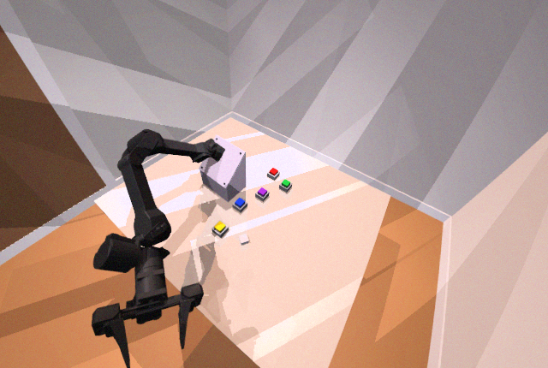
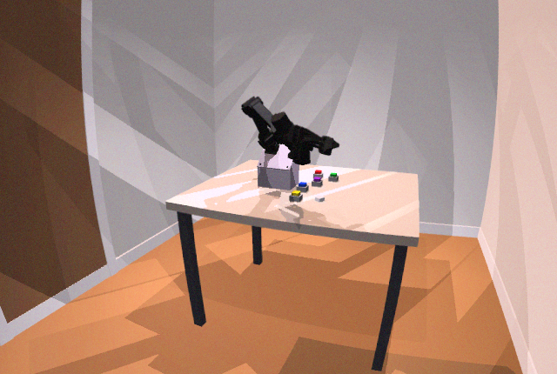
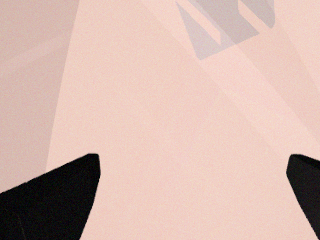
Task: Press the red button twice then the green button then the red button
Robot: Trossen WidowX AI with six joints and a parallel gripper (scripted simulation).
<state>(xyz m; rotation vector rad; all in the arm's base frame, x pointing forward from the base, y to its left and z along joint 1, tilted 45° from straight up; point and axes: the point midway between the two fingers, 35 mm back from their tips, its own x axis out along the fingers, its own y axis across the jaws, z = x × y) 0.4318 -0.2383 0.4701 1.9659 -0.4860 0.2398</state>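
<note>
The red button lies 720 mm to the left of my gripper tip, 300 mm below it and 290 mm behind it. The rest, counted from my gripper tip: yellow button 330 mm to the left, 300 mm below, 260 mm behind; blue button 470 mm to the left, 300 mm below, 280 mm behind; small white block 360 mm to the left, 320 mm below, 160 mm behind.
</note>
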